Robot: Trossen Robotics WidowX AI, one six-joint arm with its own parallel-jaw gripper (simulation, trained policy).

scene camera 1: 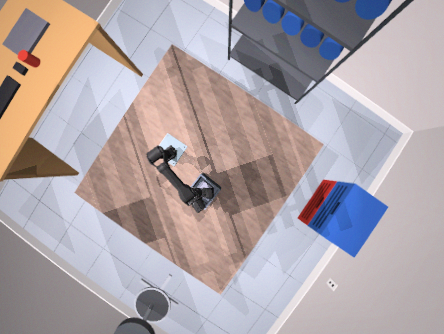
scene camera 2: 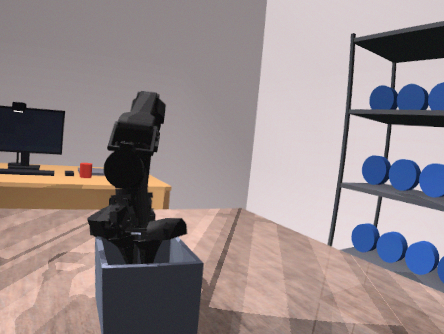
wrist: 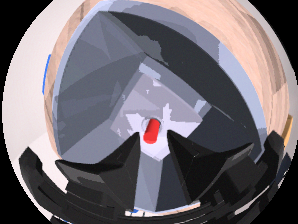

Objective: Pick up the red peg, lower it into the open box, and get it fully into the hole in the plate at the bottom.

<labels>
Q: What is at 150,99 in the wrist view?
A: A plate.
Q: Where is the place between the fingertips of my gripper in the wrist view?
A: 153,134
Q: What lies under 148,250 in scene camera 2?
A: My gripper.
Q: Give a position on a grey box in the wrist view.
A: At 107,54
</labels>
